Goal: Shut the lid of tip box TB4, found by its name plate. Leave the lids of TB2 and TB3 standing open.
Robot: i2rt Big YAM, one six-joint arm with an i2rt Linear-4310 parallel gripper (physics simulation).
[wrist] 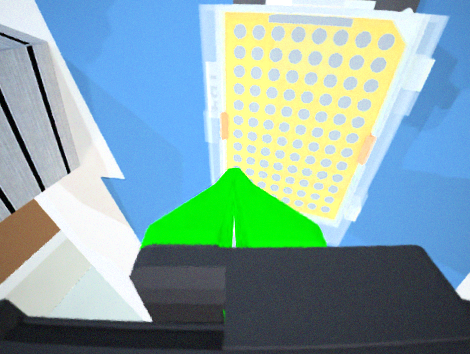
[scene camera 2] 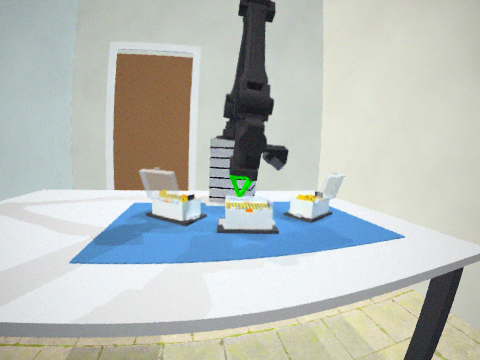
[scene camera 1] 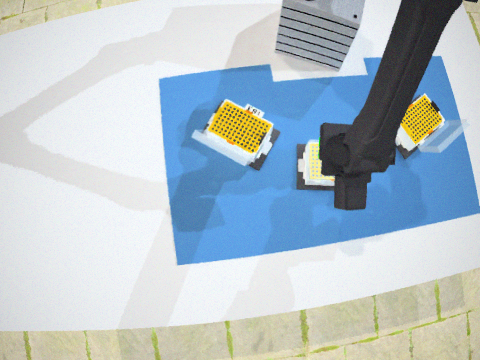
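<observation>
Tip box TB4 is the middle box. Its name plate shows faintly in the wrist view. Its clear lid lies over the pale yellow rack and looks flat; whether it is fully seated I cannot tell. My gripper is shut and empty, with its green tips at or just above the lid near the name-plate side. In scene camera 1, the arm hides part of TB4. The left box and right box have lids standing open; I cannot read their numbers surely.
A tall grey block with black stripes stands behind the boxes at the back edge of the blue mat. The left lid and right lid stick up at the sides.
</observation>
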